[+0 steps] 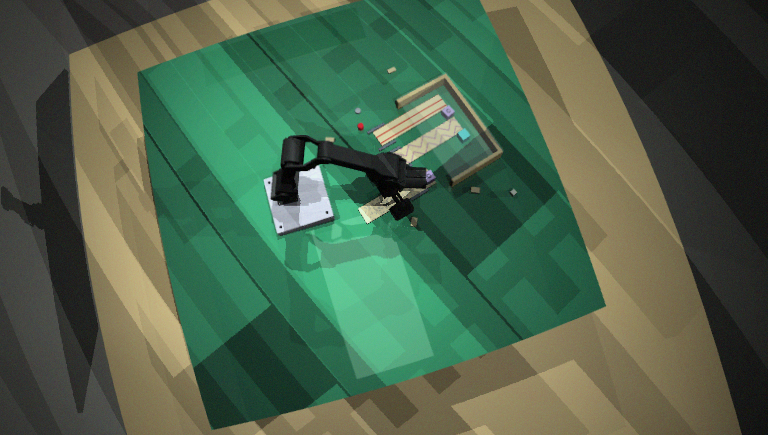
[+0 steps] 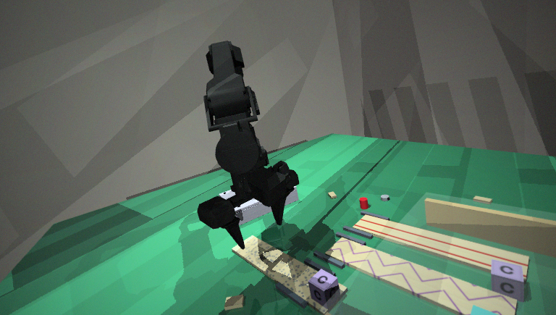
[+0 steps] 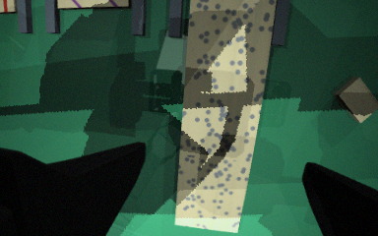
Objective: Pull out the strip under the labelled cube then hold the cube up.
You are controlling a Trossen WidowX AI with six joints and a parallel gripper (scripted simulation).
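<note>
The dotted strip is 5 cm below my gripper tip, 3 cm ahead of it and 1 cm to the left of it. Round my gripper tip: red cylinder: 26 cm to the left, 4 cm below, 3 cm behind; grey disc: 32 cm to the left, 5 cm below, 3 cm behind.
</note>
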